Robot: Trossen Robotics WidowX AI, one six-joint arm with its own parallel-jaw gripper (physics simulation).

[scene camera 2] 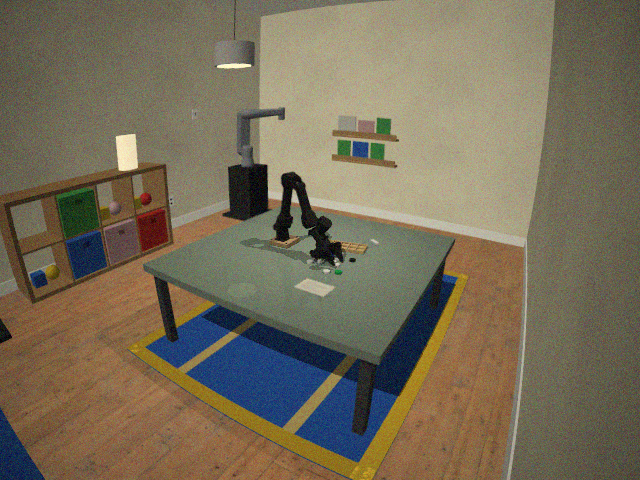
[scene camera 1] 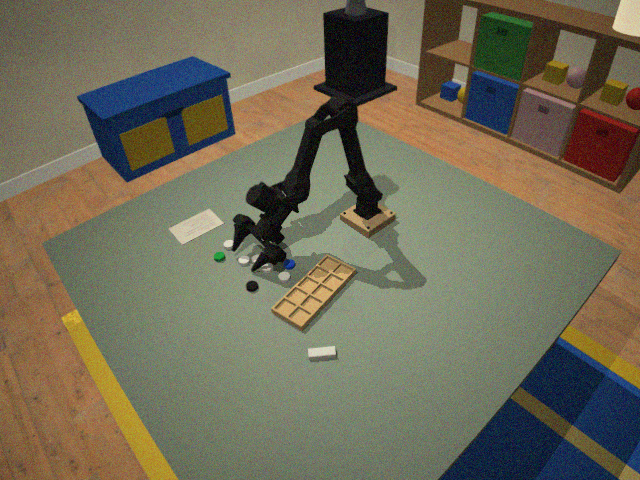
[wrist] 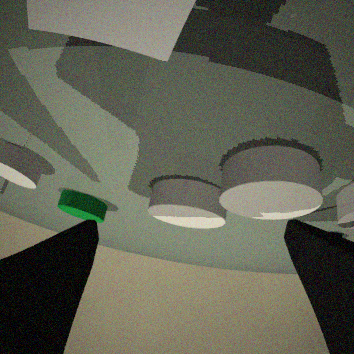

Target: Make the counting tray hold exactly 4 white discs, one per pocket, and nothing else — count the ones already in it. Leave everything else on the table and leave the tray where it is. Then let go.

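The wooden counting tray [scene camera 1: 302,326] [scene camera 2: 356,251] lies right of the discs in scene camera 1; no disc shows in its pockets. Several white discs lie loose: one disc [scene camera 1: 228,243] near the paper, one disc [scene camera 1: 284,276] near the tray, others around the fingers. My gripper [scene camera 1: 244,259] [scene camera 2: 336,262] [wrist: 195,231] is open, fingers wide apart, low over the group and holding nothing. In the wrist view a smaller-looking white disc [wrist: 186,212] and a larger-looking white disc [wrist: 271,185] show between the fingertip lines. The fingers partly hide some discs in scene camera 1.
A green disc [scene camera 1: 219,256] [scene camera 2: 338,271] [wrist: 82,204], a black disc [scene camera 1: 251,285] [scene camera 2: 352,259] and a blue disc [scene camera 1: 289,264] lie around the white ones. A white block [scene camera 1: 322,353] [scene camera 2: 374,241] lies beyond the tray, a paper sheet [scene camera 1: 196,225] [scene camera 2: 314,287] near the discs.
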